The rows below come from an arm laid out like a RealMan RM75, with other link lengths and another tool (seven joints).
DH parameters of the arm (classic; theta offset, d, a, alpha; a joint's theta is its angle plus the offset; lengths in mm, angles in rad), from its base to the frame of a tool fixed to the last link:
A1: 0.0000 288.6 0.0 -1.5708
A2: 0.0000 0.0 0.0 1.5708
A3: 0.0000 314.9 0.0 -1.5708
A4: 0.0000 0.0 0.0 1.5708
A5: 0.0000 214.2 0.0 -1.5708
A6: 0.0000 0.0 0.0 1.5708
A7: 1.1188 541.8 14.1 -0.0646
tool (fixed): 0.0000 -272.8 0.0 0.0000
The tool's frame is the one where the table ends.
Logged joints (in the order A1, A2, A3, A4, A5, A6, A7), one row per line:
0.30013, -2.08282, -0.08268, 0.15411, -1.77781, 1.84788, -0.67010
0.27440, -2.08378, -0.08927, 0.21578, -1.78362, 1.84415, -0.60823
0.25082, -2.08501, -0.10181, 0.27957, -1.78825, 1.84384, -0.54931
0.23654, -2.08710, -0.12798, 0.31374, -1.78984, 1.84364, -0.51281
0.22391, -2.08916, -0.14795, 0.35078, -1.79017, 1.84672, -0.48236
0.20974, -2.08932, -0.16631, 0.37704, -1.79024, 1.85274, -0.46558
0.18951, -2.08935, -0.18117, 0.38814, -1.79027, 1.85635, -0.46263
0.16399, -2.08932, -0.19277, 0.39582, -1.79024, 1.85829, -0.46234
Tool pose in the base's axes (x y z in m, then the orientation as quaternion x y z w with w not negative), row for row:
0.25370, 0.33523, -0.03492, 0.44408, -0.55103, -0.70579, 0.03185
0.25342, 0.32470, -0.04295, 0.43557, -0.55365, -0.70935, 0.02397
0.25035, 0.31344, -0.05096, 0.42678, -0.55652, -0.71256, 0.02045
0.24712, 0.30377, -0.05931, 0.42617, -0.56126, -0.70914, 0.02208
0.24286, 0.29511, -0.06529, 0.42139, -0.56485, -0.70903, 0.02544
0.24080, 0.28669, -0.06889, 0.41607, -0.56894, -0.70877, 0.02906
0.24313, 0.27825, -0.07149, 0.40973, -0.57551, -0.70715, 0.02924
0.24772, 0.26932, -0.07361, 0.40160, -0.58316, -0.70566, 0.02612
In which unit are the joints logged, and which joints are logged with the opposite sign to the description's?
The joints are logged in radians. Opposite sign: A2, A6, A7.
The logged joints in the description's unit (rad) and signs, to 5 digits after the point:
0.30013, 2.08282, -0.08268, 0.15411, -1.77781, -1.84788, 0.67010
0.27440, 2.08378, -0.08927, 0.21578, -1.78362, -1.84415, 0.60823
0.25082, 2.08501, -0.10181, 0.27957, -1.78825, -1.84384, 0.54931
0.23654, 2.08710, -0.12798, 0.31374, -1.78984, -1.84364, 0.51281
0.22391, 2.08916, -0.14795, 0.35078, -1.79017, -1.84672, 0.48236
0.20974, 2.08932, -0.16631, 0.37704, -1.79024, -1.85274, 0.46558
0.18951, 2.08935, -0.18117, 0.38814, -1.79027, -1.85635, 0.46263
0.16399, 2.08932, -0.19277, 0.39582, -1.79024, -1.85829, 0.46234

